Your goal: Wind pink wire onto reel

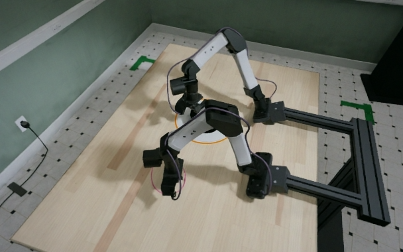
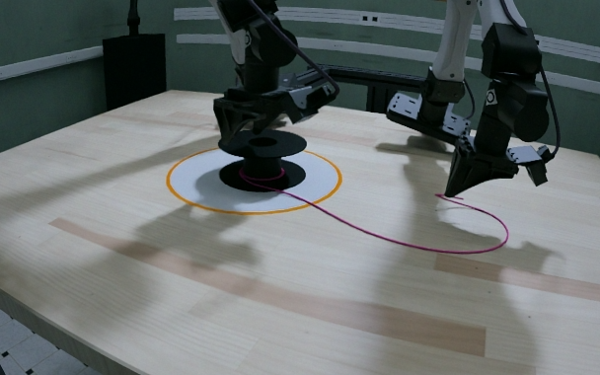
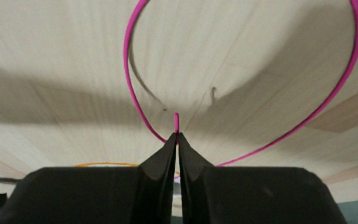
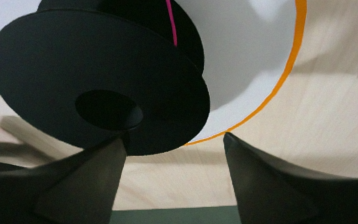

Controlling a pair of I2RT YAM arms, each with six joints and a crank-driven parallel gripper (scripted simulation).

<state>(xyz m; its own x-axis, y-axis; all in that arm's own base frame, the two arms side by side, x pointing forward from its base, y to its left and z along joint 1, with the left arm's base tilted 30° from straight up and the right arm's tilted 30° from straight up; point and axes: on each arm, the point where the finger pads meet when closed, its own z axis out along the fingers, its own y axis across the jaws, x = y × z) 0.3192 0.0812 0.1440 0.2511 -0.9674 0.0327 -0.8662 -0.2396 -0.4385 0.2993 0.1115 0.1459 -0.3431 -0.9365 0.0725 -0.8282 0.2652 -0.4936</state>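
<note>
Now: the black reel 60 mm below my right hand, 50 mm behind it and 20 mm to the left of it. From my right hand the other things lie so: orange painted ring: 90 mm below, 50 mm behind.
</note>
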